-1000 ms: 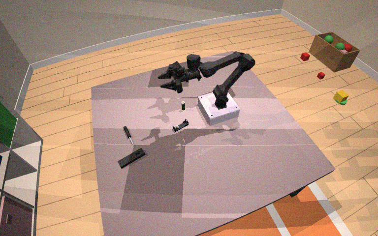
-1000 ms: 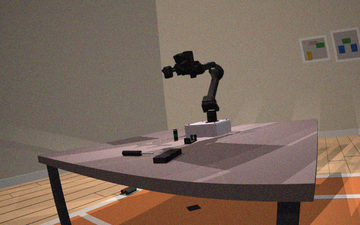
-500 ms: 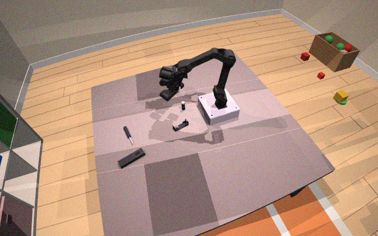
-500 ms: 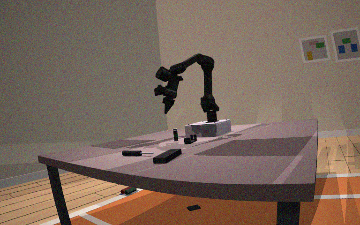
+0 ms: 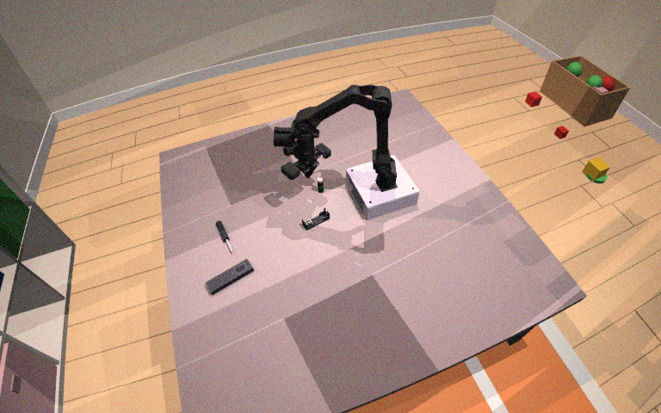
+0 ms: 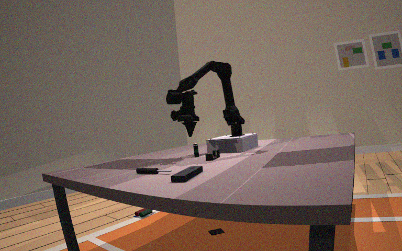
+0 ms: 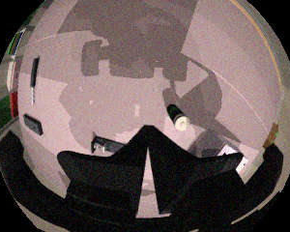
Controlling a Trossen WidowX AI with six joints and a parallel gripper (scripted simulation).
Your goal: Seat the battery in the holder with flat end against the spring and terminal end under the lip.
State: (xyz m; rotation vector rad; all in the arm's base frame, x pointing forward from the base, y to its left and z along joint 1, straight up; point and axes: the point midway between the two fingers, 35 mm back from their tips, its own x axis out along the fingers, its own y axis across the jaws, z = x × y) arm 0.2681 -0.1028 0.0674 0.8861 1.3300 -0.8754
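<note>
The battery is 50 mm behind my gripper tip, 10 mm to the right of it and 70 mm below it. From my gripper tip the other things lie so: screwdriver (340 mm ahead, 100 mm to the left, 90 mm below).
</note>
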